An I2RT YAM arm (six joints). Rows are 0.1 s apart.
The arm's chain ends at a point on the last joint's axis. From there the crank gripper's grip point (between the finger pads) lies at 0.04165 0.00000 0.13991 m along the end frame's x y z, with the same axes.
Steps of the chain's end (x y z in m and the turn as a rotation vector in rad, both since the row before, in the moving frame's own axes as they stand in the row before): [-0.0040 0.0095 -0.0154 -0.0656 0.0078 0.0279]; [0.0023 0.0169 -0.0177 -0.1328 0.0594 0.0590]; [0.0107 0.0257 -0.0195 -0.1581 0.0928 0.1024]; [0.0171 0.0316 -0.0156 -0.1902 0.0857 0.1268]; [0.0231 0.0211 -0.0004 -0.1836 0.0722 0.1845]
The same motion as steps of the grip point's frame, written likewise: [-0.0031 0.0198 -0.0161 -0.0656 0.0078 0.0279]; [0.0099 0.0379 -0.0218 -0.1328 0.0594 0.0590]; [0.0221 0.0522 -0.0260 -0.1581 0.0928 0.1024]; [0.0268 0.0636 -0.0227 -0.1902 0.0857 0.1268]; [0.0299 0.0547 -0.0068 -0.1836 0.0722 0.1845]
